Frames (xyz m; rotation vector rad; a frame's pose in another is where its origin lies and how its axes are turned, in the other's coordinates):
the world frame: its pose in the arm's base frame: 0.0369 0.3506 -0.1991 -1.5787 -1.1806 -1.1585
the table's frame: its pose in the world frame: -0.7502 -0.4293 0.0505 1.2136 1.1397 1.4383
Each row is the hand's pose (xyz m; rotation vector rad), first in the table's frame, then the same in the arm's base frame.
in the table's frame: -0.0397 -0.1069 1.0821 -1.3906 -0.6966 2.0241
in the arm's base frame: -0.2532 0.5310 0.1478 -1.2745 -0.2726 2.2628
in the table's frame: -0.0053 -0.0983 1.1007 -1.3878 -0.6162 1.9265
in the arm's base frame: -0.2152 0.5414 0.1550 -1.2996 -0.1945 2.1559
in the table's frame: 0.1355 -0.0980 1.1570 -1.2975 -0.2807 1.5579
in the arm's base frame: -0.0651 0.5449 0.1759 -1.3071 0.1300 1.7311
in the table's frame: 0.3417 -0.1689 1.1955 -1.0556 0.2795 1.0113
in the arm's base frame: 0.1430 0.4698 0.1858 -1.1780 0.6577 1.0695
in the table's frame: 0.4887 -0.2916 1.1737 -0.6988 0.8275 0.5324
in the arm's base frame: 0.2782 0.3337 0.1676 -0.8830 1.1558 0.4580
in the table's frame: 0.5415 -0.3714 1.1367 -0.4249 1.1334 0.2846
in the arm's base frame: 0.3191 0.2426 0.1441 -0.6235 1.4227 0.1272
